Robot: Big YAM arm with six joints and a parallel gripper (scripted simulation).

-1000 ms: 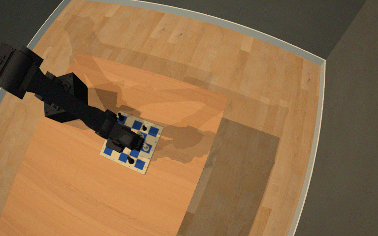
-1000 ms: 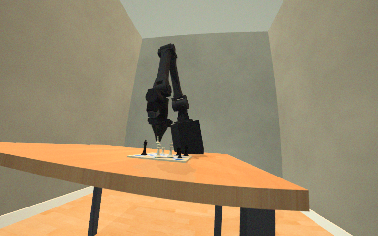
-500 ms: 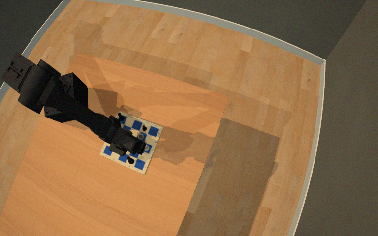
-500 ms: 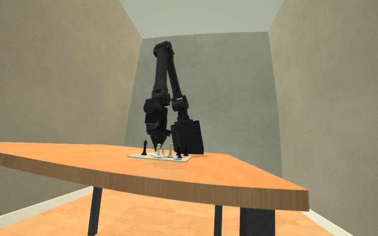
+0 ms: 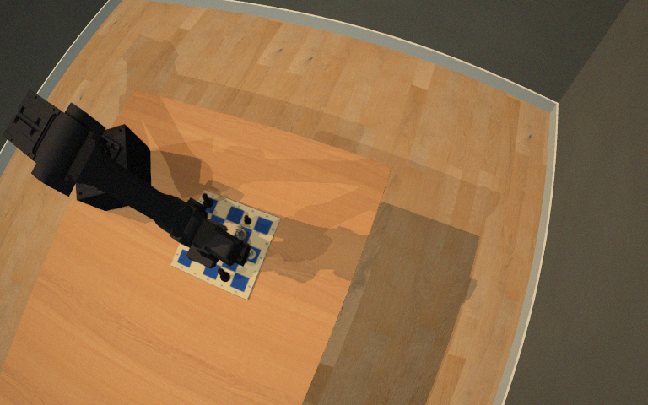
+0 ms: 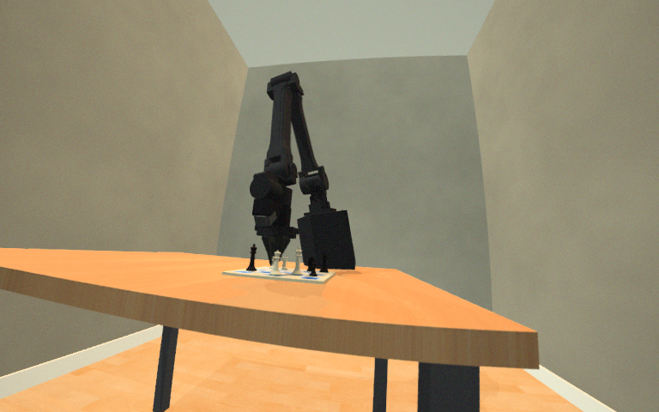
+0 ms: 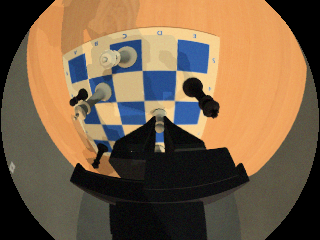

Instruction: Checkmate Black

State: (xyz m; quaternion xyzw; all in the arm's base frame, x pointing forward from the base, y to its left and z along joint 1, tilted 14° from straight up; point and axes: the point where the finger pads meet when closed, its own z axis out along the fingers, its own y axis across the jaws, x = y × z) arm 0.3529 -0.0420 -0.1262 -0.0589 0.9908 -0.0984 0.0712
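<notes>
Now: hand 4 cm to the right of the chessboard and 2 cm above it. Also, from my hand: tall black piece 4 cm ahead, 4 cm to the right, 1 cm above.
</notes>
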